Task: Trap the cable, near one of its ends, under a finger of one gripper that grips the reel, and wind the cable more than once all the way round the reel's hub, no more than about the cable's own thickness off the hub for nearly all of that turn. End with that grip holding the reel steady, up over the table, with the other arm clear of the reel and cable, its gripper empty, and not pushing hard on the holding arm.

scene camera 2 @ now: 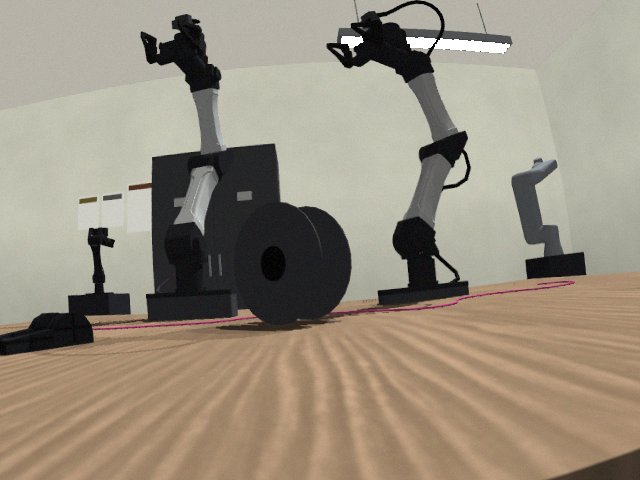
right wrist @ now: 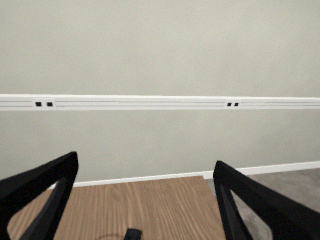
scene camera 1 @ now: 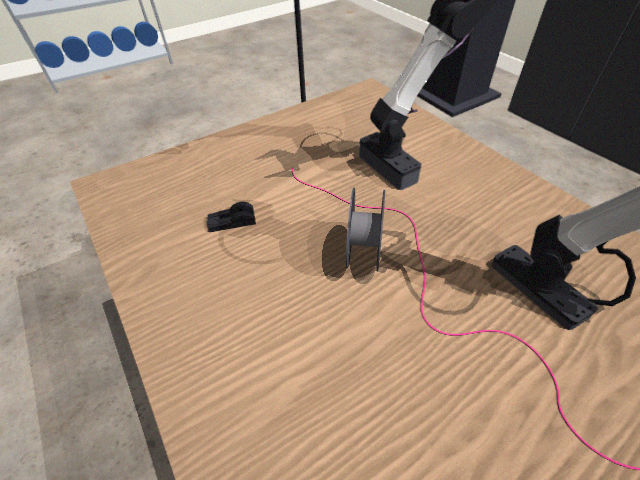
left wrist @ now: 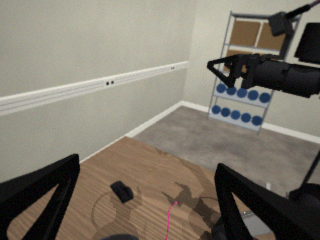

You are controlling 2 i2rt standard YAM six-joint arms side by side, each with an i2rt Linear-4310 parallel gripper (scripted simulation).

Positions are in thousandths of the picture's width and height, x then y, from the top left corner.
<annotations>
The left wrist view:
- my left gripper: 467, 694
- my right gripper: 677, 265
</annotations>
